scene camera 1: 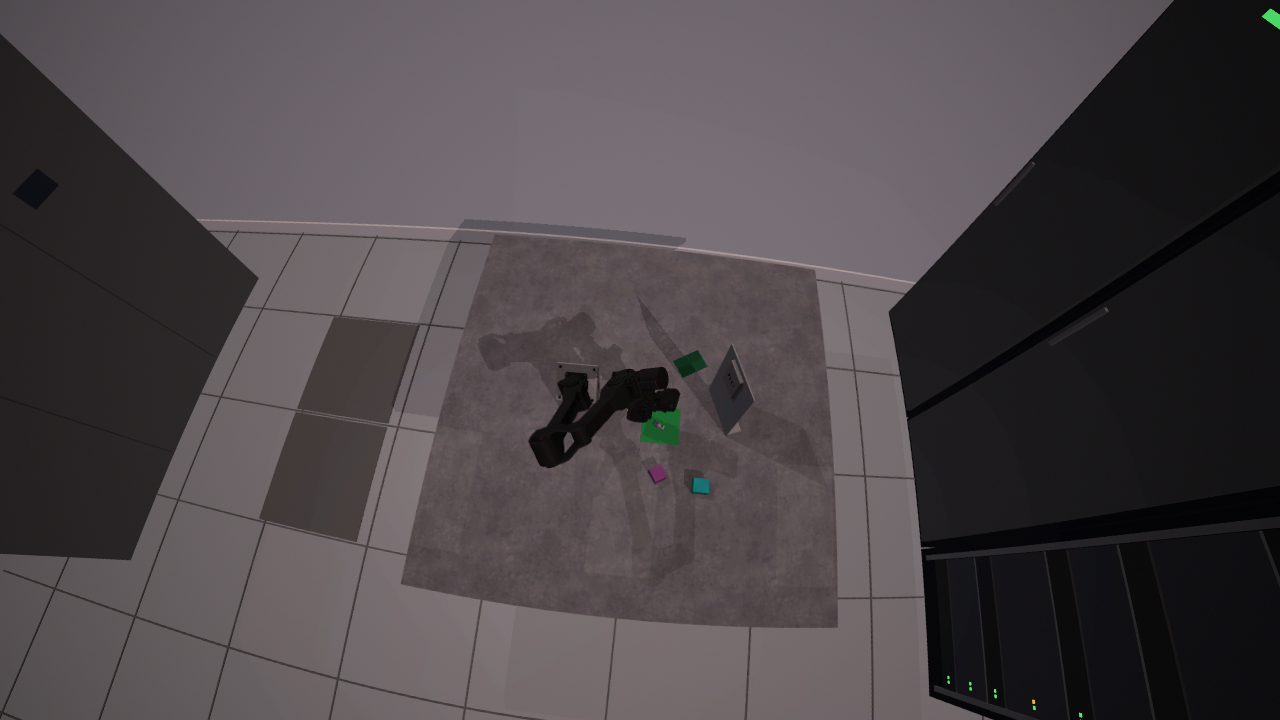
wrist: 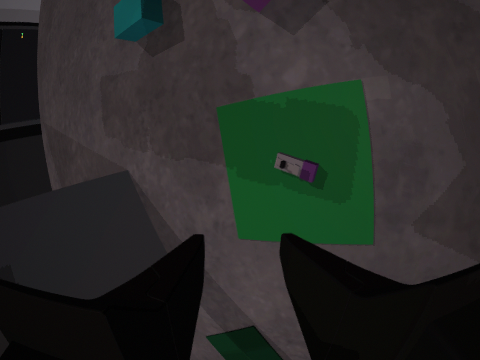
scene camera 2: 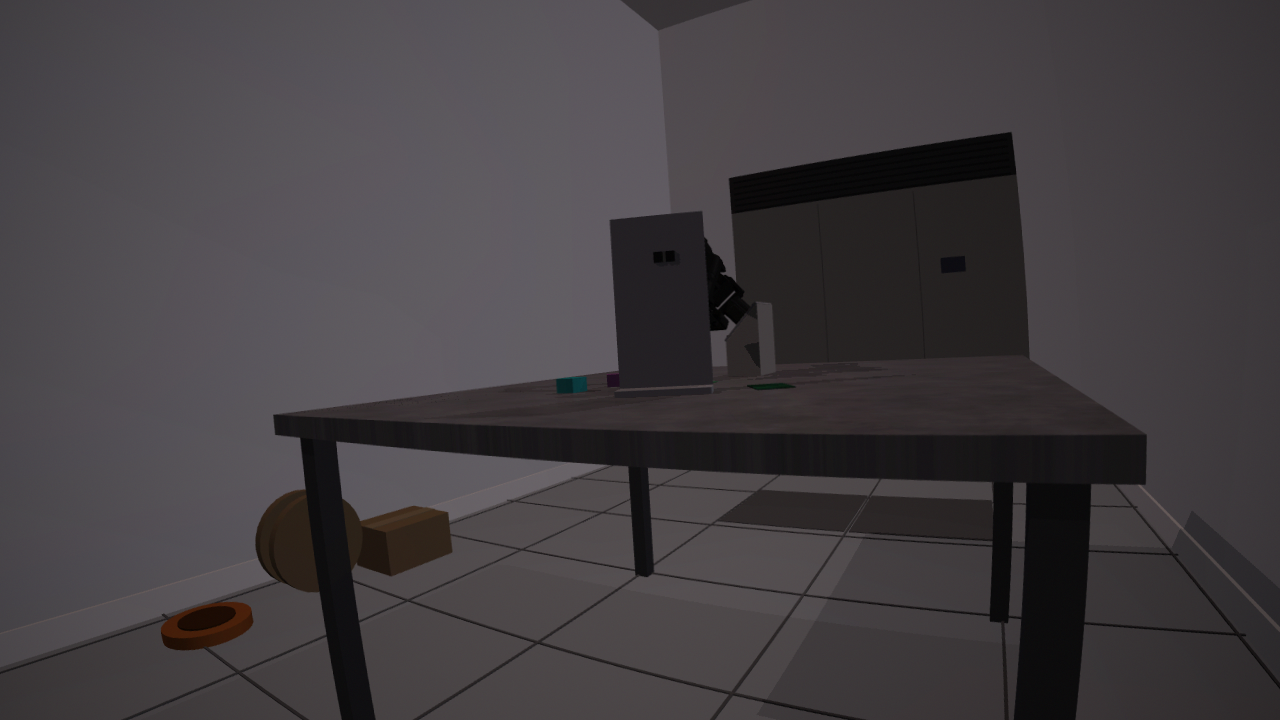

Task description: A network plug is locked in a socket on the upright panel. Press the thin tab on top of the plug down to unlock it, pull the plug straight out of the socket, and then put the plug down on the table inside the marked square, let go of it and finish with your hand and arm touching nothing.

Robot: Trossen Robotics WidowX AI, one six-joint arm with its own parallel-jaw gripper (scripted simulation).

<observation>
same spot on upright grey panel: (wrist: pixel 83 240) = (scene camera 2: pixel 649 343)
</observation>
